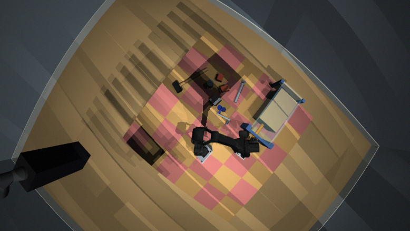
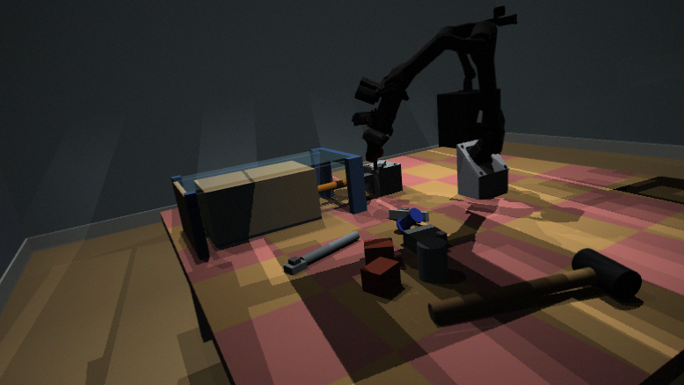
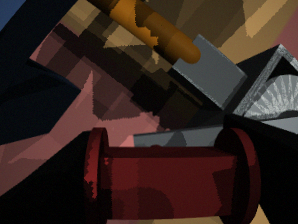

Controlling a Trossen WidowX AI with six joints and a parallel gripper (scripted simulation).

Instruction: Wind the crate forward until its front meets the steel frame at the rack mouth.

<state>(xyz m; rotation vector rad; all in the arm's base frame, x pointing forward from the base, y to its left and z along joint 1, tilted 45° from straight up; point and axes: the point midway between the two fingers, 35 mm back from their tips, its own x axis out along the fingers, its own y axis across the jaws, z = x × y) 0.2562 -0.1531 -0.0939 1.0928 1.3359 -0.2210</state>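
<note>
My gripper tip is now 1 cm past the red knob and 1 cm to the right of it. From my gripper tip the other things lie so: grey winch (10 cm behind, 7 cm to the right, 10 cm below); blue-knobbed winch handle (5 cm ahead, 25 cm to the left, 11 cm below); grey crank arm (4 cm behind, 2 cm to the right, 3 cm below).
</note>
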